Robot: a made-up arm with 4 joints.
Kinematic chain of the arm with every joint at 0, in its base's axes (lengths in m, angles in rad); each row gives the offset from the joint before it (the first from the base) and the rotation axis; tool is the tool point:
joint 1: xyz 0 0 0.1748 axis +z
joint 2: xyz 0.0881 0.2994 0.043 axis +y
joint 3: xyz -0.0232 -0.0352 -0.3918 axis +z
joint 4: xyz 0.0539 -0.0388 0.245 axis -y
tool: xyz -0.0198 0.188 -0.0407
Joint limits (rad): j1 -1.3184..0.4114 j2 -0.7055..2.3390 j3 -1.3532..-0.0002 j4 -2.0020..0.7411
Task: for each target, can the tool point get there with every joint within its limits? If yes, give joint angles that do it. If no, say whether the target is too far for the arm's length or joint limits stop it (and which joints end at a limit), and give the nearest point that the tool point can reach.
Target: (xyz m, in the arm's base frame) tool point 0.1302 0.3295 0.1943
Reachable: yes | joints -0.5907 2.0940 -0.9111 -1.5017
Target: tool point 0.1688 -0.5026 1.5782
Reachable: no: too far | nearest point 0.3952 0.1231 0.3391 | short by 1.406 m
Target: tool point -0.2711 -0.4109 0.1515
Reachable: no: joint limits stop it (at a limit: joint 1, joint 3, joint 4) | nearest point -0.2246 0.1543 0.1871 | short by 0.568 m
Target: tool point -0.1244 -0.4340 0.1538
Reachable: no: joint limits stop it (at a limit: joint 1, joint 2, joint 3, joint 4) | nearest point 0.3027 -0.2479 0.1618 | short by 0.466 m
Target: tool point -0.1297 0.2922 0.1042
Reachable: yes | joints 0.1725 1.6050 -1.1838 -0.7810
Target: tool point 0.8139 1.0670 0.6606
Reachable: no: too far | nearest point 0.2529 0.3316 0.3400 | short by 0.979 m
